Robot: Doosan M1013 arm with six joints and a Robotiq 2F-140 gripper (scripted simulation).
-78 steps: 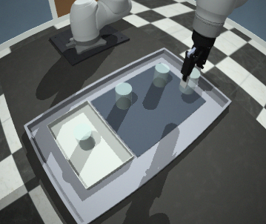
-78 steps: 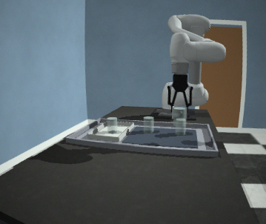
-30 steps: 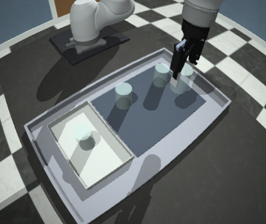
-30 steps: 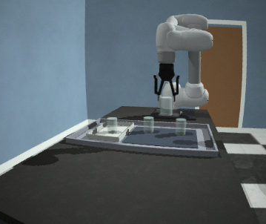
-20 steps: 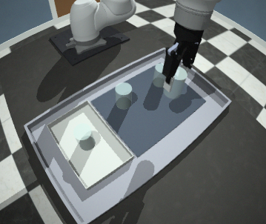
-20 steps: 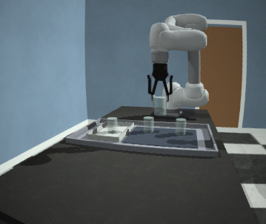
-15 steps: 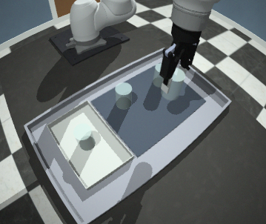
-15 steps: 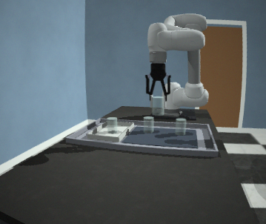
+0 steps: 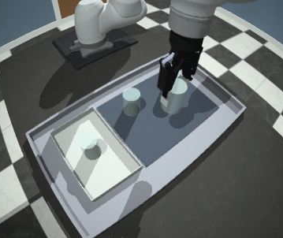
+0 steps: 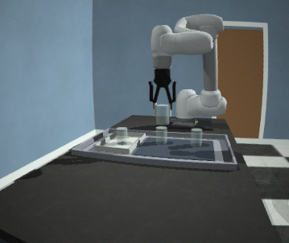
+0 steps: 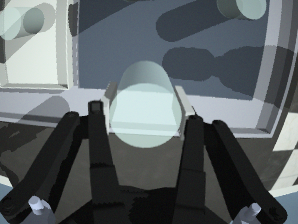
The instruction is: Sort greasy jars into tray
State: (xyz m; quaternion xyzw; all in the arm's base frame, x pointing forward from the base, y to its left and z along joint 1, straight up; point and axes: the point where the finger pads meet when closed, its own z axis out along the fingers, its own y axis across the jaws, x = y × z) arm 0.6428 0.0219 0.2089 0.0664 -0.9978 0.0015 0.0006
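My gripper is now 27 cm to the left of the tray, 21 cm above it and 6 cm past it. Round my hand: drying mat 22 cm below, 10 cm behind, 5 cm to the left; steel table top 22 cm below, 7 cm behind, 5 cm to the right.
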